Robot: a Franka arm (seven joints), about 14 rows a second.
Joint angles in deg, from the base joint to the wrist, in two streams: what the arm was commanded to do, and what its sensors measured. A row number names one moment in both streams.
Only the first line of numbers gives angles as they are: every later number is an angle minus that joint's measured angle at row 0.
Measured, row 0:
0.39 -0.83 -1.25 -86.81 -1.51 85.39 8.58
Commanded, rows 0 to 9:
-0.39 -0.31 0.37 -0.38 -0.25 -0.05 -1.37
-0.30 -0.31 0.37 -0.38 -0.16 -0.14 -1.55
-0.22 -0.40 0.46 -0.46 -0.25 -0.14 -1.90
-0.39 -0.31 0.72 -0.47 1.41 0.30 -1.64
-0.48 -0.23 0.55 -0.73 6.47 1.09 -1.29
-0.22 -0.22 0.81 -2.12 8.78 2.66 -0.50
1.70 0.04 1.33 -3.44 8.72 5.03 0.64
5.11 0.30 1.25 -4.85 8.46 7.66 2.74
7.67 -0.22 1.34 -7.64 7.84 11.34 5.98
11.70 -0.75 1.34 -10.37 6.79 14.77 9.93
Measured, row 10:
6.27 0.65 0.94 -4.67 7.59 8.81 4.06
